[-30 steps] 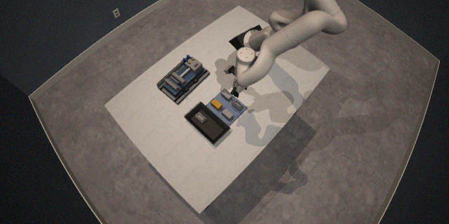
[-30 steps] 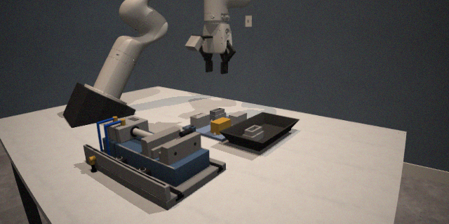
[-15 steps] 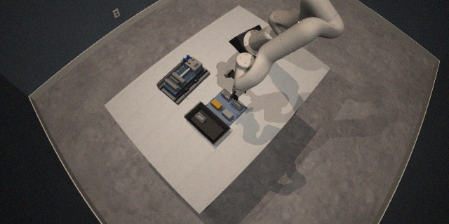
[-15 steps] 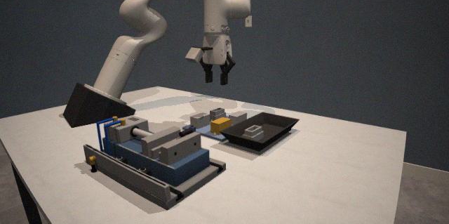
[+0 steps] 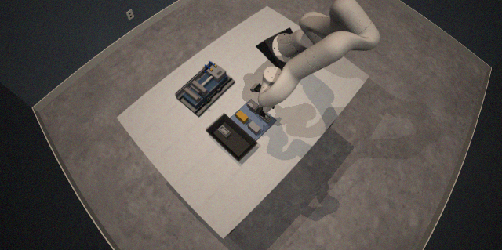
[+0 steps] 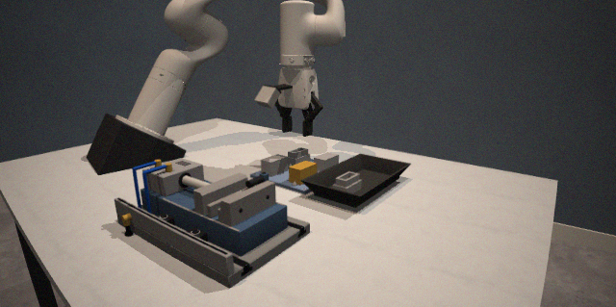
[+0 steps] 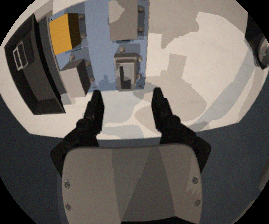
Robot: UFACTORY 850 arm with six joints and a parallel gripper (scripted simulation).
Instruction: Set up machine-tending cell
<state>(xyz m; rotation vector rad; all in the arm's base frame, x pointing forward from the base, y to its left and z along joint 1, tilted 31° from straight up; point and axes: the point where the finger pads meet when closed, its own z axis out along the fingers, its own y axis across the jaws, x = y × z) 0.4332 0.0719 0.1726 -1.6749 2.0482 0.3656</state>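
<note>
My hand is 80 mm short of the brass blank, 100 mm to the left of it and 80 mm above it. Round my hand: grey rail 40 mm ahead, 470 mm to the right, 70 mm below; then vise 50 mm ahead, 380 mm to the right, 60 mm below.
</note>
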